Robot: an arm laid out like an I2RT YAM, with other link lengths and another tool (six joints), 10 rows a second.
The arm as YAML. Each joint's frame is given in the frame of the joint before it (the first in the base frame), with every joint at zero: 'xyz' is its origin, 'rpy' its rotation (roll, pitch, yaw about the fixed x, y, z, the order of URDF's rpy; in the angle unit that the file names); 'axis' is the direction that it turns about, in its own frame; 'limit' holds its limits. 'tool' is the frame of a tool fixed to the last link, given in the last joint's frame.
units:
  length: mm
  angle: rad
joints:
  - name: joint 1
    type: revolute
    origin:
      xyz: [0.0, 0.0, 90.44]
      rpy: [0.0, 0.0, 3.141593]
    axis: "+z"
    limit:
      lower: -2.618
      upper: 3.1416
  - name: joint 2
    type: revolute
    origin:
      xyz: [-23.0, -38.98, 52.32]
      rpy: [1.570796, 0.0, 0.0]
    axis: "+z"
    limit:
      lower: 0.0
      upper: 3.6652
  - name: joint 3
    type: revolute
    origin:
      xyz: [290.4, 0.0, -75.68]
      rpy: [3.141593, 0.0, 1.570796]
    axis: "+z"
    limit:
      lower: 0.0
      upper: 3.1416
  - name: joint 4
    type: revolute
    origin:
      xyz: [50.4, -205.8, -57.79]
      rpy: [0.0, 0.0, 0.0]
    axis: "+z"
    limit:
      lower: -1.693
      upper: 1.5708
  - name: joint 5
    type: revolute
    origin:
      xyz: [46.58, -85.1, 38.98]
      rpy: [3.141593, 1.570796, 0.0]
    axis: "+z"
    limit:
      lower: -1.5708
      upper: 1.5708
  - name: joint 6
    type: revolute
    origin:
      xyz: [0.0, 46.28, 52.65]
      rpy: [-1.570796, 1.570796, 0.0]
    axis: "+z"
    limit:
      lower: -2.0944
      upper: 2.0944
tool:
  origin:
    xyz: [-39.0, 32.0, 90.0]
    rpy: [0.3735, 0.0, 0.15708]
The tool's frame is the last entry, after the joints.
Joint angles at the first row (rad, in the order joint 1, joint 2, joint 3, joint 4, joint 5, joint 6):
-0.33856, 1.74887, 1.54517, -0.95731, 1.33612, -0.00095
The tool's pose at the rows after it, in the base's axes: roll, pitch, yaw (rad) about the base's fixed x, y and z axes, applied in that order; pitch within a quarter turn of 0, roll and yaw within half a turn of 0; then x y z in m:
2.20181 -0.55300 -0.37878 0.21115 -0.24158 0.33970
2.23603 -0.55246 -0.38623 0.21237 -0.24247 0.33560
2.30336 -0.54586 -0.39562 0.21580 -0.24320 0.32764
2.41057 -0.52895 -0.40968 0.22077 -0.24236 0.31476
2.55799 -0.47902 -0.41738 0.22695 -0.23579 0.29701
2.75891 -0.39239 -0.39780 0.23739 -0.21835 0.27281
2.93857 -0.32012 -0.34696 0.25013 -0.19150 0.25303
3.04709 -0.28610 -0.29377 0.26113 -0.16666 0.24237
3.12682 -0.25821 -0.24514 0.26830 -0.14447 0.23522
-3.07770 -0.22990 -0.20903 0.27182 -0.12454 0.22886
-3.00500 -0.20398 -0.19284 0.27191 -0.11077 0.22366
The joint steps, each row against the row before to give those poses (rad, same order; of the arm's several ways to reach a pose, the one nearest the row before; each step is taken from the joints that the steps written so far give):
0.00078, 0.00002, 0.00003, -0.00045, -0.00381, -0.00796
-0.00192, -0.00002, -0.00002, 0.00001, -0.03166, 0.00074
-0.00039, 0.00000, -0.00003, -0.00029, -0.06334, -0.00349
0.00114, 0.00002, 0.00002, -0.01107, -0.10109, 0.00001
0.00993, 0.00000, 0.00117, -0.03934, -0.14305, -0.00151
0.02745, 0.00074, -0.00003, -0.05490, -0.20409, -0.01757
0.04960, 0.00002, -0.00001, -0.04500, -0.18540, -0.01678
0.05495, -0.00001, 0.00001, -0.02178, -0.11062, -0.00417
0.04995, -0.00001, -0.00003, -0.01942, -0.08164, -0.00193
0.03855, 0.00000, 0.00003, -0.02063, -0.08049, 0.00002
0.01678, 0.00003, 0.00001, -0.01830, -0.07476, -0.00115

